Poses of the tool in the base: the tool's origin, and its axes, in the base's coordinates. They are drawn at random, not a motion.
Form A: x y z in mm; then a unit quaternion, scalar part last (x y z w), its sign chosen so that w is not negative.
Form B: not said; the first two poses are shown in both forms.
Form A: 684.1 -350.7 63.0 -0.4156 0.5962 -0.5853 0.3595
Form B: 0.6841 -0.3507 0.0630 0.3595 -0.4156 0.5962 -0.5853
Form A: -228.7 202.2 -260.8 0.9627 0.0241 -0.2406 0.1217
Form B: -0.2287 0.2022 -0.2608 0.1217 0.9627 0.0241 -0.2406
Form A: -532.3 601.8 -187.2 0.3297 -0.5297 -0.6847 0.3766
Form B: -0.5323 0.6018 -0.1872 0.3766 0.3297 -0.5297 -0.6847
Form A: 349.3 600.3 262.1 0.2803 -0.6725 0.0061 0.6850
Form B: 0.3493 0.6003 0.2621 0.6850 0.2803 -0.6725 0.0061
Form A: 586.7 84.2 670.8 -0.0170 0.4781 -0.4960 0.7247
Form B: 0.5867 0.0842 0.6708 0.7247 -0.0170 0.4781 -0.4960
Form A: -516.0 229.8 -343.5 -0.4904 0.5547 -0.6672 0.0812
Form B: -0.5160 0.2298 -0.3435 0.0812 -0.4904 0.5547 -0.6672
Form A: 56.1 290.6 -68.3 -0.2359 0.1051 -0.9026 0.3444
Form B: 0.0561 0.2906 -0.0683 0.3444 -0.2359 0.1051 -0.9026
